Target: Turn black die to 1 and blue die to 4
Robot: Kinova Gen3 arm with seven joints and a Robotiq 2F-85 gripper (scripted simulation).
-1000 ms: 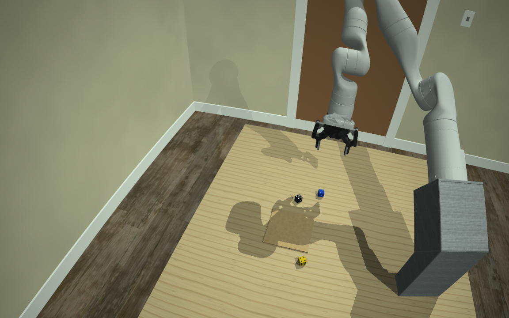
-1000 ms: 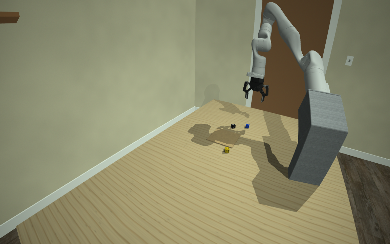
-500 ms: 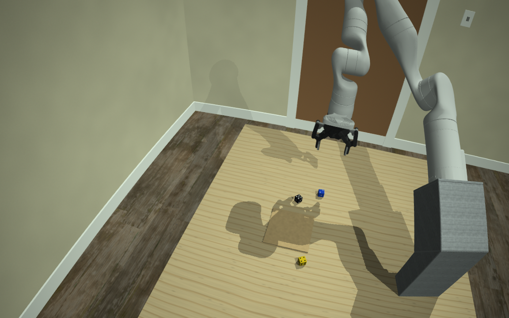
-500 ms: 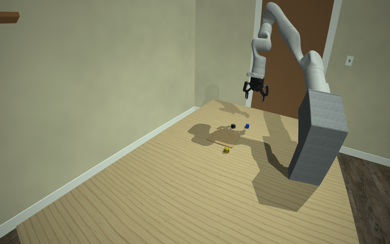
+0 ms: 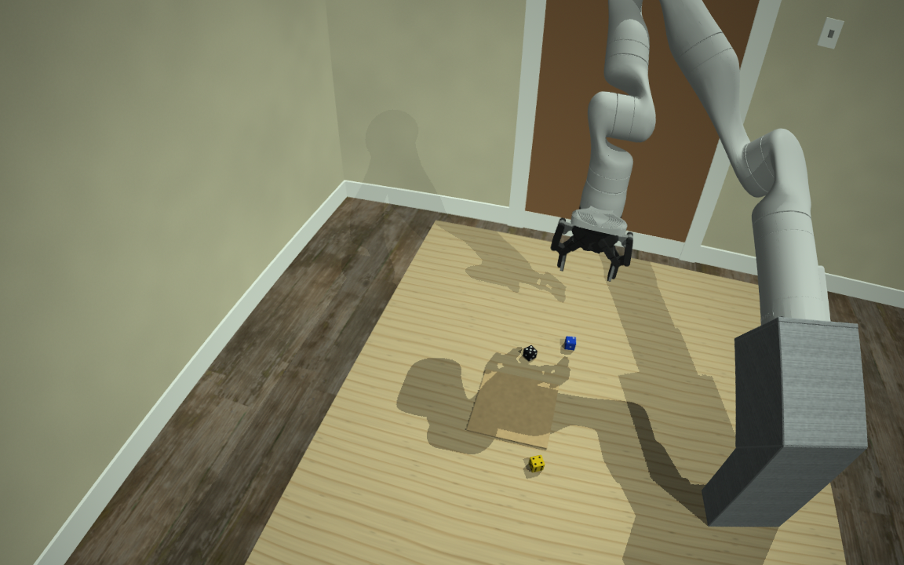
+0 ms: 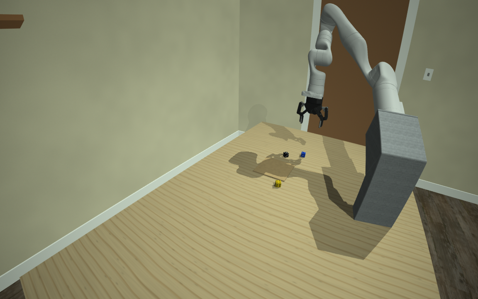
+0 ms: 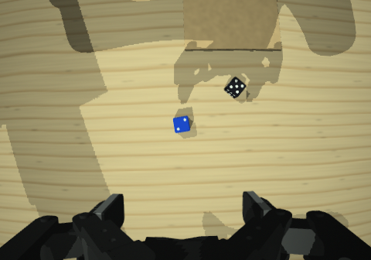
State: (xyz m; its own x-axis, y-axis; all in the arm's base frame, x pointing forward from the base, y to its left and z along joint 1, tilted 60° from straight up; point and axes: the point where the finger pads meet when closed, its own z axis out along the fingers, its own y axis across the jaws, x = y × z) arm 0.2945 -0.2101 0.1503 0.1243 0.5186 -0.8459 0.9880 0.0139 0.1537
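Now: the black die 140 mm below my hand, 100 mm to the left of it and 90 mm ahead of it. Round my hand: yellow die: 340 mm to the left, 140 mm below, 60 mm ahead; tan mat: 220 mm to the left, 150 mm below, 100 mm ahead; blue die: 140 mm below, 60 mm to the left, 10 mm ahead.
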